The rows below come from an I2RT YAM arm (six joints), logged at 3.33 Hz.
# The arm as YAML. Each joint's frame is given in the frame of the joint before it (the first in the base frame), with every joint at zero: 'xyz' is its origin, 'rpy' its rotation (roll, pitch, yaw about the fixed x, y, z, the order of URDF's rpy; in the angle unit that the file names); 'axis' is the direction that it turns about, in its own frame. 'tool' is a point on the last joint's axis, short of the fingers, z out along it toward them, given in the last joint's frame.
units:
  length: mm
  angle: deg
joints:
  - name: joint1
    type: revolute
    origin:
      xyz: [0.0, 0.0, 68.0]
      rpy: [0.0, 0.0, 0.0]
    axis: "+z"
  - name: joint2
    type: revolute
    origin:
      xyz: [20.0, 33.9, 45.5]
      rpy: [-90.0, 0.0, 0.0]
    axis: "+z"
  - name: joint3
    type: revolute
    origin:
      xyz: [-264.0, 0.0, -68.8]
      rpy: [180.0, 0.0, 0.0]
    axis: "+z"
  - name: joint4
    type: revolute
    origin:
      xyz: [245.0, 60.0, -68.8]
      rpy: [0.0, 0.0, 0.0]
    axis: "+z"
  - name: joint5
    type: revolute
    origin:
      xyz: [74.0, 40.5, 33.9]
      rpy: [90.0, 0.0, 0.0]
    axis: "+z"
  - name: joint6
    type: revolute
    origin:
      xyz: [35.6, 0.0, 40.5]
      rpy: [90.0, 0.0, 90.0]
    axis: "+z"
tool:
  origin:
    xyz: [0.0, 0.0, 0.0]
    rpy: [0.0, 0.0, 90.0]
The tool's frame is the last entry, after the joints.
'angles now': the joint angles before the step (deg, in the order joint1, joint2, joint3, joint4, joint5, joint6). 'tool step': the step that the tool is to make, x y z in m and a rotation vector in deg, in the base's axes. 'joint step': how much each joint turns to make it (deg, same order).
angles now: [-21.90, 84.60, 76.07, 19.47, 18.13, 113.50]
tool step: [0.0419, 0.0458, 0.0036, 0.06, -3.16, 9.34]
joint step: [8.83, 5.51, 4.96, 3.19, -0.29, 1.15]
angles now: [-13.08, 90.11, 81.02, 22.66, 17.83, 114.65]
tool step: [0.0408, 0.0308, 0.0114, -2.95, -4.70, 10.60]
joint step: [4.98, 7.82, 8.76, 4.33, -5.97, -0.40]
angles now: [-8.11, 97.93, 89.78, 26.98, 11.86, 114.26]
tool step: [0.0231, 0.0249, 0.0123, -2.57, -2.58, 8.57]
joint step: [3.25, 4.98, 7.51, 0.36, -5.78, -0.28]
